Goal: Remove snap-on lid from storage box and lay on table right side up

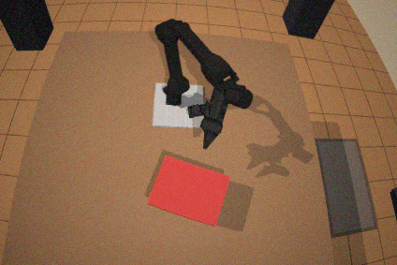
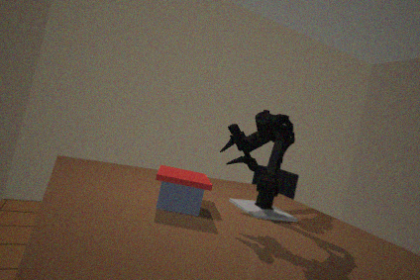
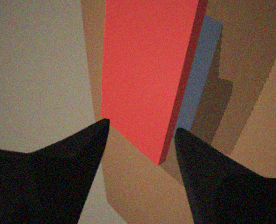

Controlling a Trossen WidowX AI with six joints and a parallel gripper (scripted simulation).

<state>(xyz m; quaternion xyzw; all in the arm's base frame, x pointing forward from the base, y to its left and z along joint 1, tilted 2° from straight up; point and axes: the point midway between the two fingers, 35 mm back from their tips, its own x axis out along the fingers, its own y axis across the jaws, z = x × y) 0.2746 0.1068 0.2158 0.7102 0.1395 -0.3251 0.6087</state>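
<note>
The lid is 12 cm ahead of my gripper tip, 9 cm below it and 4 cm to the right of it. Also, from my gripper tip: storage box 14 cm below, 12 cm ahead, 4 cm to the right.
</note>
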